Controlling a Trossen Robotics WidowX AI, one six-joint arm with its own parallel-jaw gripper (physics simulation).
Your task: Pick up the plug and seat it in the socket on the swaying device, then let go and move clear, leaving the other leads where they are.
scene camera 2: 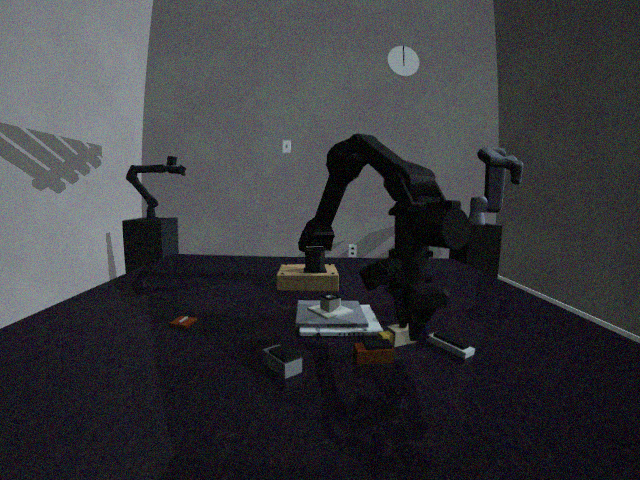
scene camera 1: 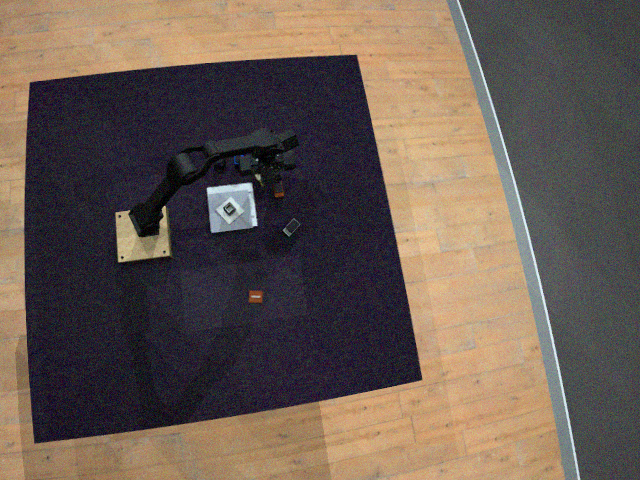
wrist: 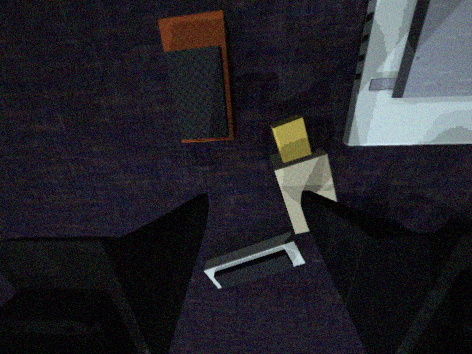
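Observation:
The plug, a cream block (scene camera 1: 258, 180) (scene camera 2: 400, 335) (wrist: 305, 175) with a yellow tip (wrist: 292, 140), lies on the dark mat. My gripper (scene camera 2: 412, 331) (wrist: 254, 198) is open. In the wrist view its right finger overlaps the plug's side and hides part of the cream body; the space between the fingertips shows mat, left of the plug. Whether the finger touches the plug I cannot tell. The socket, a small grey box (scene camera 2: 330, 304), sits on a cream diamond plate (scene camera 1: 237, 213) on the device's grey top (scene camera 1: 217, 223) (scene camera 2: 306, 314) (wrist: 445, 65), over a white base (scene camera 2: 374, 322) (wrist: 410, 127).
An orange block with a dark top (scene camera 1: 279, 192) (scene camera 2: 374, 354) (wrist: 197, 92) lies near the plug. A white-edged dark piece (scene camera 2: 454, 348) (wrist: 255, 257) lies behind it. A grey block (scene camera 1: 291, 227) (scene camera 2: 284, 362) and a small orange piece (scene camera 1: 255, 299) (scene camera 2: 180, 323) lie farther off.

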